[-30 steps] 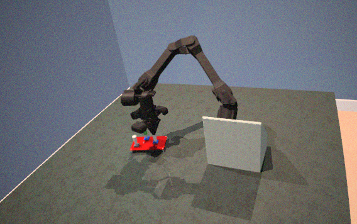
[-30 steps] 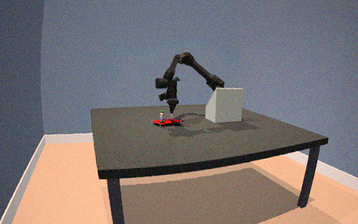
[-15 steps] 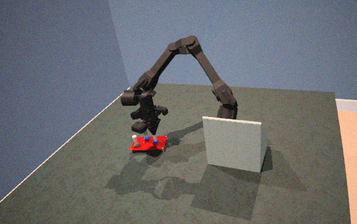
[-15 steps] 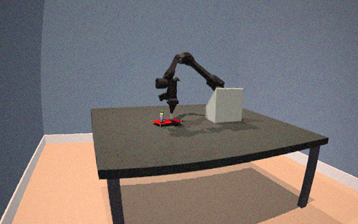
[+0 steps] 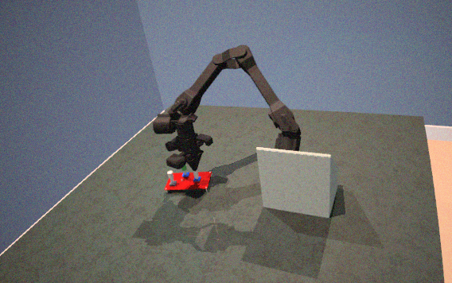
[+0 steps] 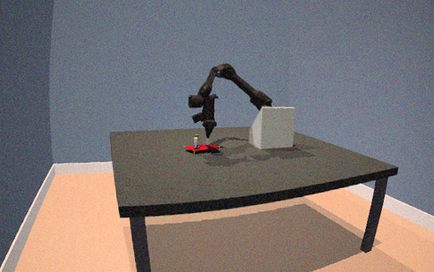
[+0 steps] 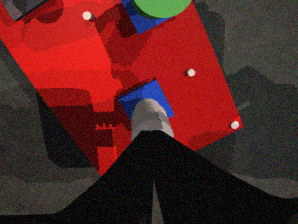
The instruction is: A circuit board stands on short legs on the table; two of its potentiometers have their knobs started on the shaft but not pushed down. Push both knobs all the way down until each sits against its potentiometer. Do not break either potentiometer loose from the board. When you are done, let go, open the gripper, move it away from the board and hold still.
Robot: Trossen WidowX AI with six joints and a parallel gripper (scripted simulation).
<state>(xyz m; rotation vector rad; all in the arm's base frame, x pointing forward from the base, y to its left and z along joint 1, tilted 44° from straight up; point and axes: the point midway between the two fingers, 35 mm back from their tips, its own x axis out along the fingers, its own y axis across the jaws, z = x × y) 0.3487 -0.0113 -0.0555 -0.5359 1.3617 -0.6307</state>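
My gripper tip is 70 mm short of the grey knob, 50 mm to the right of it and 10 mm above it.
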